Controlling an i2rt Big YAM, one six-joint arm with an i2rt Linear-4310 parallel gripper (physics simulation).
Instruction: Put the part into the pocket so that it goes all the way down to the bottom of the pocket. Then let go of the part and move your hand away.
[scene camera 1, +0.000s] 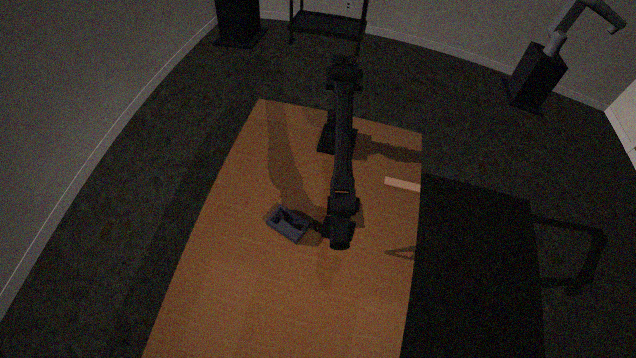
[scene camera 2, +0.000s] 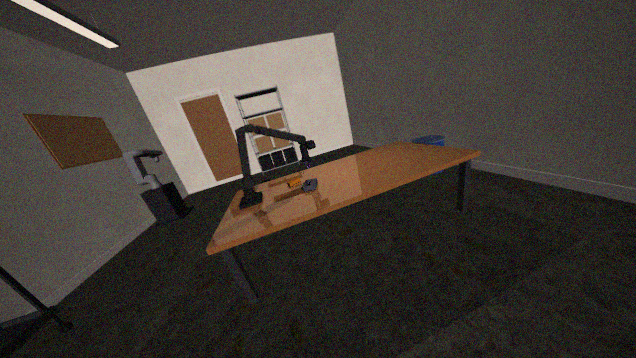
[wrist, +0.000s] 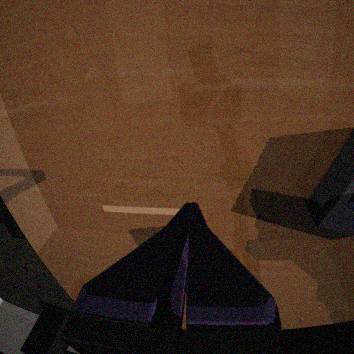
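Pixels of known places: gripper, fingertip midpoint: (scene camera 2: 308, 168) (wrist: 191, 210); arm's base at its link origin: (scene camera 2: 251, 198).
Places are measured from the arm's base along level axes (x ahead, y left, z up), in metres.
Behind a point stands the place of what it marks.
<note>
The blue-grey block with the pocket (scene camera 1: 285, 233) {y -0.083, x 0.505, z 0.006 m} (scene camera 2: 310, 185) {y -0.155, x 0.448, z 0.009 m} (wrist: 344, 216) {y -0.045, x 0.438, z -0.007 m} lies on the table and is partly cut off at the right edge of the wrist view. Dark shadow falls into its pocket. The orange part (scene camera 2: 294, 183) {y 0.085, x 0.347, z -0.023 m} lies on the table outside the pocket, beside the block on the robot base's side. In scene camera 1 the part is hidden behind the arm, and in the wrist view I cannot make it out. My gripper (scene camera 2: 307, 164) {y 0.102, x 0.501, z 0.060 m} (wrist: 191, 210) {y 0.102, x 0.501, z 0.060 m} is shut with nothing held, above the table beside the block. Its fingertips are hard to make out in scene camera 1.
The table (scene camera 1: 240, 290) {y -0.177, x 0.758, z -0.029 m} (scene camera 2: 400, 160) {y -0.148, x 1.199, z -0.028 m} bears the robot base (scene camera 1: 326, 142) {y -0.043, x 0.043, z 0.008 m} (scene camera 2: 251, 200) {y -0.061, x 0.010, z 0.003 m} near one end. A pale strip (scene camera 1: 402, 184) (wrist: 140, 210) shows near the table's side edge. Broad arm shadows cross the table near the block. A blue bin (scene camera 2: 430, 140) stands beyond the table.
</note>
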